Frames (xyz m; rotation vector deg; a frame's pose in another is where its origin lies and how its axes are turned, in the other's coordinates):
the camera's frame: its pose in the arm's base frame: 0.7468 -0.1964 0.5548 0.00 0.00 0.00
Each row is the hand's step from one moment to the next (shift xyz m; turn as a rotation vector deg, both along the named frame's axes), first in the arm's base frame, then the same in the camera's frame.
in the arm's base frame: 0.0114 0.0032 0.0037 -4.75 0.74 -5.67
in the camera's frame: 0.0114 0.0032 0.0037 -4.75 0.74 -5.67
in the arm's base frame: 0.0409 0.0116 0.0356 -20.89 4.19 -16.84
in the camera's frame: 0.0409 0.0116 0.0356 -20.89 4.19 -16.84
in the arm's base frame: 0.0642 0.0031 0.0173 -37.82 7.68 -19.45
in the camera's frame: 0.0642 0.0031 0.0173 -37.82 7.68 -19.45
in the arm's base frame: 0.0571 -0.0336 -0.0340 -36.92 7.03 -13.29
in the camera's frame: 0.0571 -0.0336 -0.0340 -36.92 7.03 -13.29
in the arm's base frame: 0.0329 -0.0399 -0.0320 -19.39 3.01 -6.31
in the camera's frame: 0.0329 -0.0399 -0.0320 -19.39 3.01 -6.31
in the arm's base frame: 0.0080 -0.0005 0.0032 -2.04 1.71 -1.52
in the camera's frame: 0.0080 -0.0005 0.0032 -2.04 1.71 -1.52
